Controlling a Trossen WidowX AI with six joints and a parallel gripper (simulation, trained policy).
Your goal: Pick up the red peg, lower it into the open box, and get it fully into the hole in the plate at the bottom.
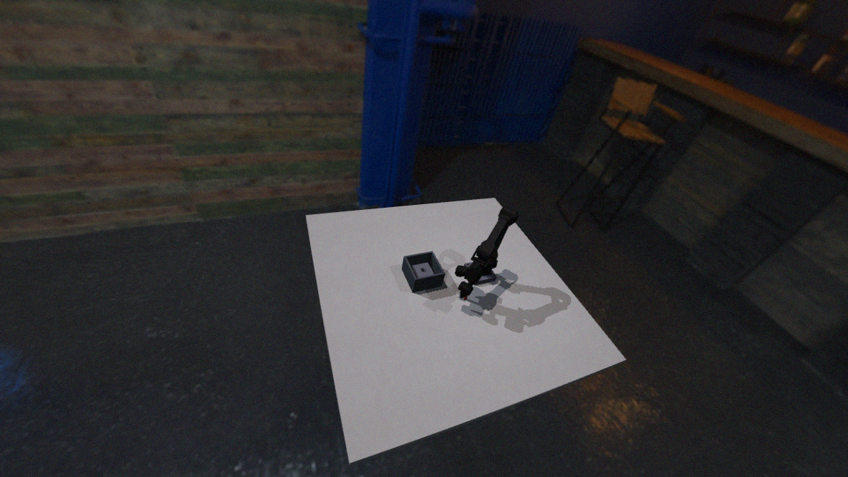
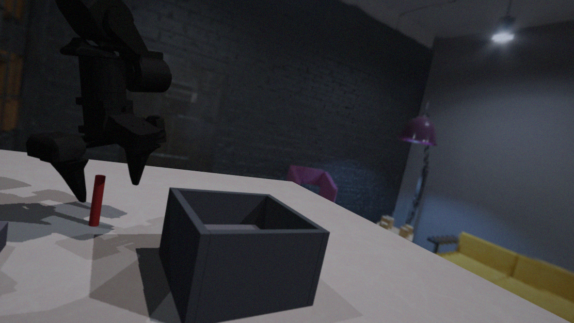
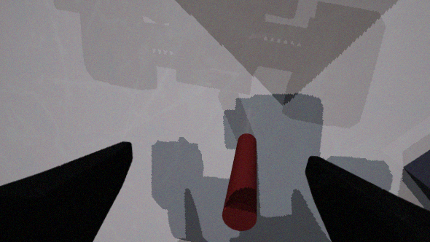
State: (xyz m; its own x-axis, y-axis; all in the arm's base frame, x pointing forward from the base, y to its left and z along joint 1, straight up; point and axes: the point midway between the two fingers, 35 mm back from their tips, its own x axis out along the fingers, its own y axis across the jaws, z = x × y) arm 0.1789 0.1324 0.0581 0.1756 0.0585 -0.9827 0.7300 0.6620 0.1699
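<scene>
The red peg is 20 mm behind my gripper tip and 10 mm below it. Also, from my gripper tip: dark box (170 mm to the right, 160 mm ahead, 30 mm below); grey plate (170 mm to the right, 160 mm ahead, 10 mm below).
</scene>
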